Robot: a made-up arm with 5 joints.
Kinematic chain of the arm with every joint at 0, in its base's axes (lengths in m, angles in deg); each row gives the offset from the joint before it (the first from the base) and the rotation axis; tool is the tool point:
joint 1: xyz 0 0 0.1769 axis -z
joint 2: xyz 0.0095 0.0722 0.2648 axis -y
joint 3: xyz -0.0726 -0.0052 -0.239 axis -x
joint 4: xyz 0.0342 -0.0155 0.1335 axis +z
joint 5: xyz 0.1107 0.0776 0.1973 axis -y
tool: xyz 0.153 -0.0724 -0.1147
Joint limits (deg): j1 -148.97..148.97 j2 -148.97..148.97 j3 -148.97..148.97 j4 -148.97..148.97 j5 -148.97..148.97
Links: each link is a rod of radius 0.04 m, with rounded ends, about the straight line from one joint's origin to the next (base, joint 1, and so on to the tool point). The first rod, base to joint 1, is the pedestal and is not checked.
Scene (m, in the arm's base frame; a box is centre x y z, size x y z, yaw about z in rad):
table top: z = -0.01
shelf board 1: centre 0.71 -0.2 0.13 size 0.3 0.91 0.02 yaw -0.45
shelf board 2: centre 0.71 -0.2 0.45 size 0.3 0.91 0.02 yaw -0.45
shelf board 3: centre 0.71 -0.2 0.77 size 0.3 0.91 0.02 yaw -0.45
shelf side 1: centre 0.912 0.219 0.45 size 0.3 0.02 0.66 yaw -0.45
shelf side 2: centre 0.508 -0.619 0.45 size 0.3 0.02 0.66 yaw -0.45
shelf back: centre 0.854 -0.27 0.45 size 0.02 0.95 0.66 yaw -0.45
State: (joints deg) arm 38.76 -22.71 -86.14 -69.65 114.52
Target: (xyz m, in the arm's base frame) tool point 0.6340 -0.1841 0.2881
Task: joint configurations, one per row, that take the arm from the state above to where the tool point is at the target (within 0.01 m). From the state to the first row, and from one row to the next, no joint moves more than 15 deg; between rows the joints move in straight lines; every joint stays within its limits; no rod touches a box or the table.
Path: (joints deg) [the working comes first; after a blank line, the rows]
Joints at the target: -13.87 63.82 -109.53 -49.43 91.20
Straight joint move there: touches shelf board 1, the table top.

1: 27.25 -15.94 -83.89 -61.13 101.60
2: 15.73 -9.18 -81.64 -52.61 88.67
3: 4.22 -2.41 -79.39 -44.09 75.75
4: -7.30 4.35 -77.14 -35.58 62.83
5: -18.81 11.12 -74.89 -27.06 49.91
6: -30.32 17.88 -72.64 -18.54 36.98
7: -26.21 29.37 -81.86 -26.26 50.54
8: -22.10 40.85 -91.09 -33.98 64.09
9: -17.98 52.34 -100.31 -41.70 77.65
10: -13.87 63.82 -109.53 -49.43 91.20

